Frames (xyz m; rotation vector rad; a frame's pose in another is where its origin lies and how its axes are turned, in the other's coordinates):
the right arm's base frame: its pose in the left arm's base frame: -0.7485 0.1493 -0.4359 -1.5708 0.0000 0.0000
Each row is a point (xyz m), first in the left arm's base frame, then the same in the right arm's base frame.
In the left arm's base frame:
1: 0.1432 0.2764 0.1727
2: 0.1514 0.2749 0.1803
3: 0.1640 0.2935 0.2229
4: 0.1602 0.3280 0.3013
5: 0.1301 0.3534 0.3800
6: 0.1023 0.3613 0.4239
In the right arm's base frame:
1: 0.8917 -0.6086 0.1271
2: 0.8999 -0.6162 0.1256
3: 0.9125 -0.6588 0.1442
4: 0.9087 -0.7372 0.1787
5: 0.8786 -0.8159 0.2041
6: 0.8508 -0.8598 0.2120

